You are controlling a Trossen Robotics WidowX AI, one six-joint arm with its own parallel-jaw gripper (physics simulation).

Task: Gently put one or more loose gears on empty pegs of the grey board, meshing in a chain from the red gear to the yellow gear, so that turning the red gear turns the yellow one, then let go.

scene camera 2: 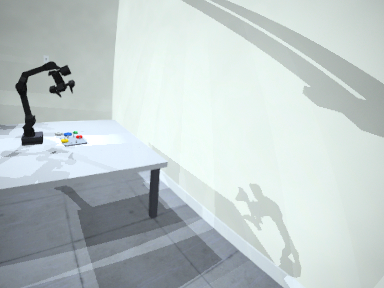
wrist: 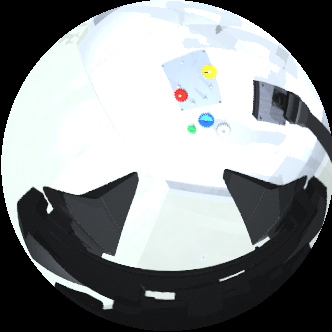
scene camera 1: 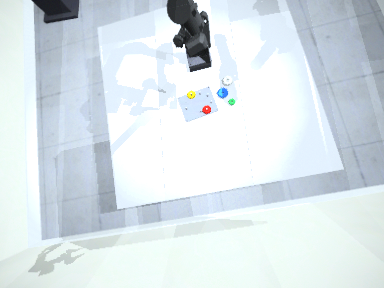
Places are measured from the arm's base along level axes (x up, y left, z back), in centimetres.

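Pixels of known places: gripper, between the fingertips: (scene camera 2: 66, 95) (wrist: 181, 174) (scene camera 1: 209, 55); arm's base, origin of its link: (scene camera 2: 29, 135) (wrist: 279, 99).
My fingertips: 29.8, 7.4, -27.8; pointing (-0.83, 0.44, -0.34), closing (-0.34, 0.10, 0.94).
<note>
For each thing: its top centre in the pictures, then the offset to it from my fingertips, as dx, dy, dz. "*": a spot on its surface instead. Level surfaces: height alone.
- grey board, centre of its top: (wrist: 192, 80) (scene camera 1: 197, 101) (scene camera 2: 72, 137) -32.4, -7.1, -3.2
- red gear, centre of its top: (wrist: 179, 95) (scene camera 1: 206, 109) -32.9, -1.6, -8.2
- yellow gear, a spot on its surface: (wrist: 209, 72) (scene camera 1: 191, 93) (scene camera 2: 64, 138) * -32.4, -10.1, +2.5
- blue gear, centre of its top: (wrist: 205, 120) (scene camera 1: 222, 92) (scene camera 2: 67, 133) -33.7, +8.7, +1.7
- smaller green gear, centre of its top: (wrist: 191, 129) (scene camera 1: 232, 101) (scene camera 2: 75, 131) -33.7, +13.7, -4.4
- white gear, centre of its top: (wrist: 223, 131) (scene camera 1: 228, 79) -33.7, +12.4, +9.7
- white table, height of its surface: dx -35.4
The grey board (scene camera 1: 194, 112) (wrist: 177, 72) lies on the table with several bare pegs. The red gear (scene camera 1: 207, 110) (scene camera 2: 79, 137) (wrist: 181, 95) and the yellow gear (scene camera 1: 191, 94) (scene camera 2: 64, 141) (wrist: 209, 72) sit on it, apart from each other. Three loose gears lie beside the board: a blue gear (scene camera 1: 222, 93) (scene camera 2: 68, 134) (wrist: 206, 120), a smaller green gear (scene camera 1: 231, 102) (scene camera 2: 75, 132) (wrist: 192, 129) and a white gear (scene camera 1: 227, 80) (wrist: 223, 130), pale against the table. My gripper (scene camera 2: 65, 95) (wrist: 181, 174) is wide open and empty, high above the table.
The white table (scene camera 1: 210, 160) (scene camera 2: 125, 155) carries the board and gears. The arm's dark base (scene camera 1: 200, 65) (scene camera 2: 32, 138) (wrist: 269, 102) stands on it near the white gear. A pale wall (scene camera 2: 240, 100) rises beyond one table edge. Shadows of the arm fall across the table.
</note>
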